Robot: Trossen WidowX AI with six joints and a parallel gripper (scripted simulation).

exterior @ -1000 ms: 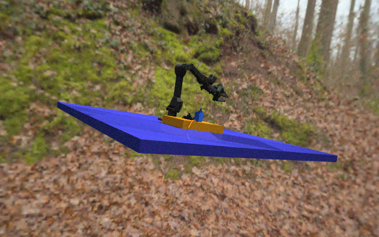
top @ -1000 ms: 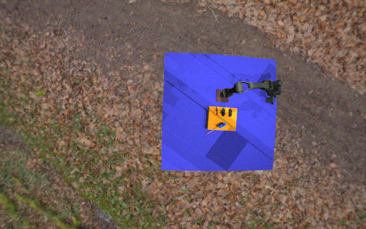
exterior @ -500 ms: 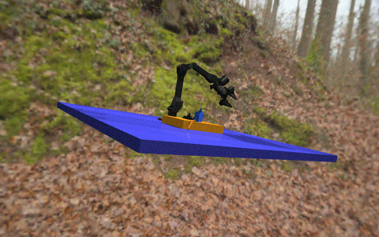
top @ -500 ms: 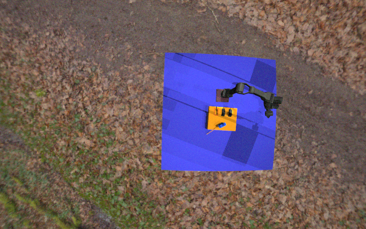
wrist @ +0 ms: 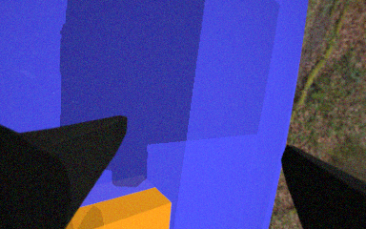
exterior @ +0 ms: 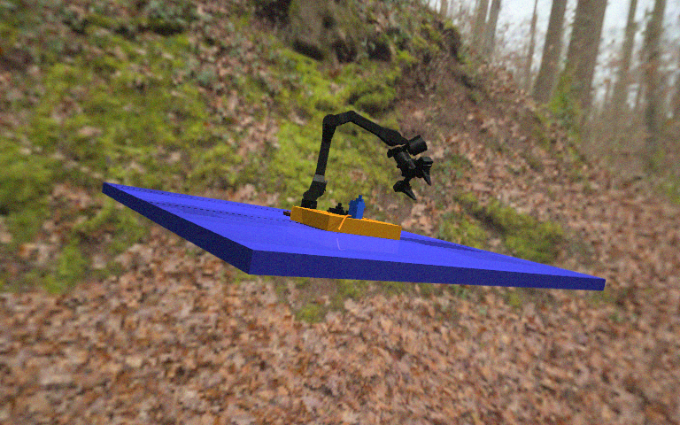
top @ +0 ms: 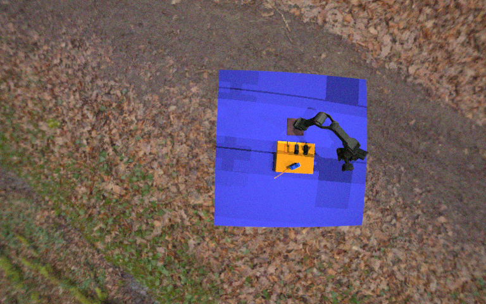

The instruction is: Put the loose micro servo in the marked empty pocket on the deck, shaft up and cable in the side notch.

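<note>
Now: gripper tip 1 cm past the orange deck, 30 cm to the left of it and 16 cm above it.
</note>
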